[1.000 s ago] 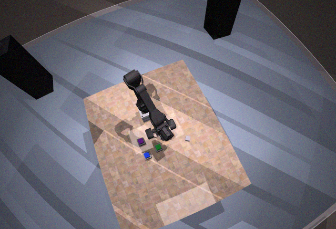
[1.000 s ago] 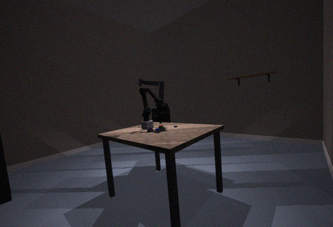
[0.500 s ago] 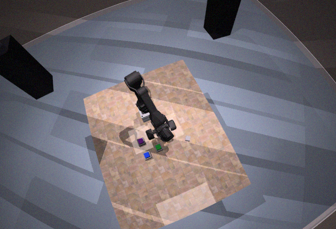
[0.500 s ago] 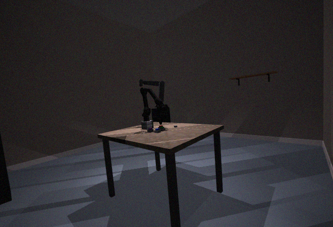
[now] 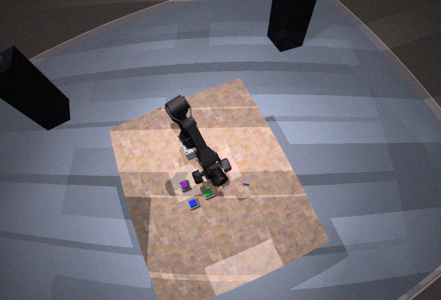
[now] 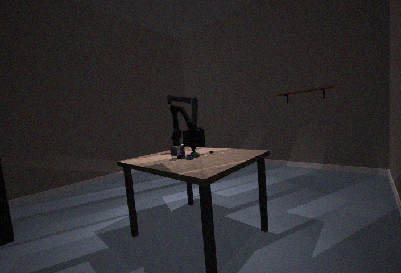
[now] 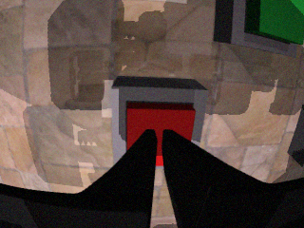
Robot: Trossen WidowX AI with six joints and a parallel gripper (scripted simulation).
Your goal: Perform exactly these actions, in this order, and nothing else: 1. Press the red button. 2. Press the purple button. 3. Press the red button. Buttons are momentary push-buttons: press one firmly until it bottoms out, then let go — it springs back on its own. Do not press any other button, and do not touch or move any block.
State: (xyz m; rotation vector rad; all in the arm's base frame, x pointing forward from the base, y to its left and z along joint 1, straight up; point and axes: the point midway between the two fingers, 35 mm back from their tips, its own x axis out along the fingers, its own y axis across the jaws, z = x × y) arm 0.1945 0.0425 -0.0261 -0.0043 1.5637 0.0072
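The red button lies 1 cm below my gripper tip. Round my gripper tip: blue button: 15 cm to the right, 9 cm ahead; then purple button: 15 cm to the right, 1 cm behind; then green button: 7 cm ahead, 6 cm to the right.
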